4 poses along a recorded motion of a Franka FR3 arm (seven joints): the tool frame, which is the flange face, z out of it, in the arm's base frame.
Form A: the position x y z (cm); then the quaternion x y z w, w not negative.
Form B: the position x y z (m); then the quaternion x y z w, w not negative. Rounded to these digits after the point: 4 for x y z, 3 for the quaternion.
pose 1, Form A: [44.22 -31.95 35.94 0.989 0.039 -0.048 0.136]
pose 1, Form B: [0.4422 -0.3195 0.3594 0.989 0.039 -0.048 0.136]
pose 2, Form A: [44.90 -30.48 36.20 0.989 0.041 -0.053 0.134]
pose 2, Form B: [0.4490 -0.3048 0.3620 0.989 0.041 -0.053 0.134]
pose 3, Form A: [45.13 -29.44 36.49 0.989 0.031 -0.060 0.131]
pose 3, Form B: [0.4513 -0.2944 0.3649 0.989 0.031 -0.060 0.131]
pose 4, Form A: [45.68 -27.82 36.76 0.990 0.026 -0.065 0.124]
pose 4, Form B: [0.4568 -0.2782 0.3676 0.990 0.026 -0.065 0.124]
